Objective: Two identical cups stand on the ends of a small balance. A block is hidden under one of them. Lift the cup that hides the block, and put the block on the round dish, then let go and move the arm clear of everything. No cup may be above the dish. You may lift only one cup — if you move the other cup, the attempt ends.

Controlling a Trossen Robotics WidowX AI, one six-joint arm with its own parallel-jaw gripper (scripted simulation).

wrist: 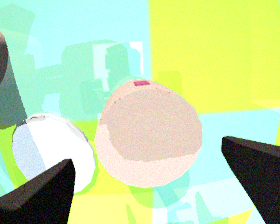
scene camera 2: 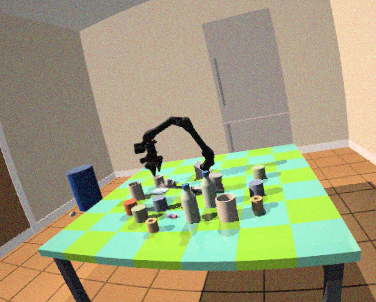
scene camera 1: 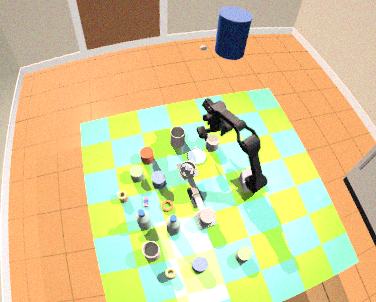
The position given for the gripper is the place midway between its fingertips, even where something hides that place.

Note:
The gripper [wrist: 150, 157] is open, holding nothing. Also in view: a white round dish [wrist: 43, 139].

